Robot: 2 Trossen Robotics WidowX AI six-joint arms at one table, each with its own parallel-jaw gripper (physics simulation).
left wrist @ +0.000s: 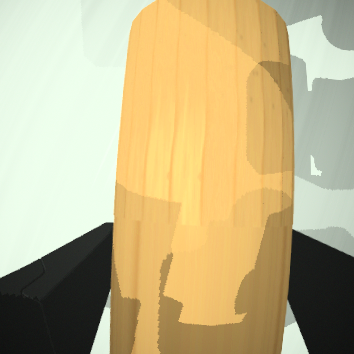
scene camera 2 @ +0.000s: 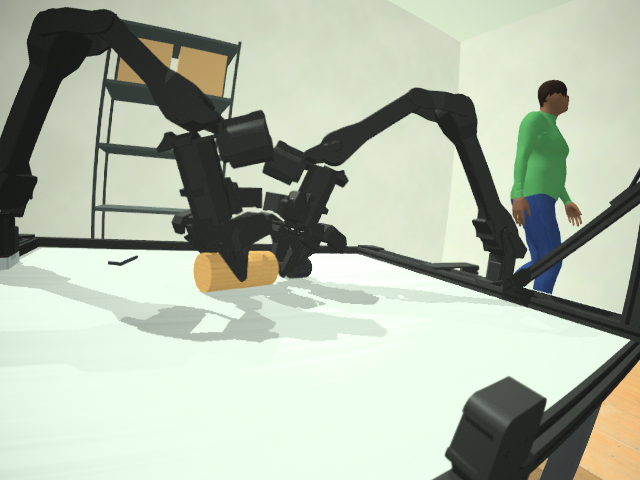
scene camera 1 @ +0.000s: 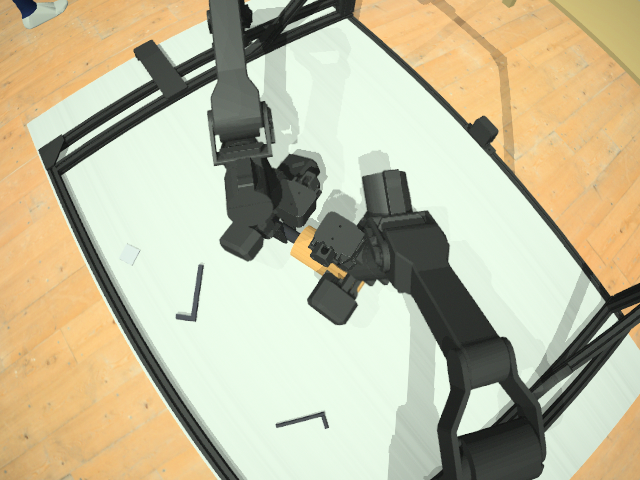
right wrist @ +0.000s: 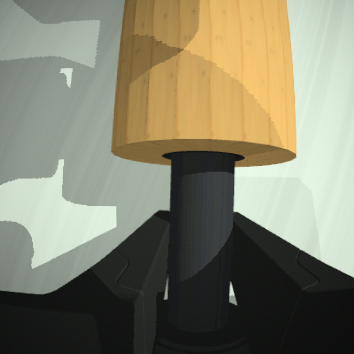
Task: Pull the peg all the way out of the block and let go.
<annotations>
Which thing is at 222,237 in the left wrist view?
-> A block.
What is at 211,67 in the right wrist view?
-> A block.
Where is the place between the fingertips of my right gripper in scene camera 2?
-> At 276,275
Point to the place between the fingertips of my left gripper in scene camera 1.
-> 336,265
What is my right gripper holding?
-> A peg.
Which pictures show the block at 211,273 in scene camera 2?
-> The left wrist view, scene camera 2, scene camera 1 and the right wrist view: all of them.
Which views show my right gripper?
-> Scene camera 2, scene camera 1 and the right wrist view only.
</annotations>
